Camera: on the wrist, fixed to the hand. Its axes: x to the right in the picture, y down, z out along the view.
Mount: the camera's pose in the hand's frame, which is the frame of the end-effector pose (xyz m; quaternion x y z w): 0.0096 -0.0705 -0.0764 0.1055 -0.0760 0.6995 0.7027
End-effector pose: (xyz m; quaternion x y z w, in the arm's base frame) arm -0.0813 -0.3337 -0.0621 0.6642 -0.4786 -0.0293 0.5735
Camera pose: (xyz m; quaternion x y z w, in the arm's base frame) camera 0.0113 -0.2922 -0.0869 0.1902 -0.8476 0.3806 0.3171
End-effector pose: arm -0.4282 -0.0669 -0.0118 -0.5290 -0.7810 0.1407 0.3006
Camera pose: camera -0.4357 -0.0939 0.0888 -0.8757 -0.1868 0.4317 0.1093
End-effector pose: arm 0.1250 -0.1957 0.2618 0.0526 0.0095 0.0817 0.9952
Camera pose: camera 0.1438 -0.2554 0.1782 0.1548 -0.0971 0.7486 0.6374
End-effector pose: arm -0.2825 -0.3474 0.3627 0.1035 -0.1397 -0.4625 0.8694
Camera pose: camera -0.3062 -0.3903 0.2705 0.0316 -0.2854 0.2900 0.9129
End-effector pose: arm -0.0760 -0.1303 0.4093 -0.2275 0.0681 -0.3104 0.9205
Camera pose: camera -0.1268 -0.2145 0.3742 -0.0387 0.1043 0.4359 0.8931
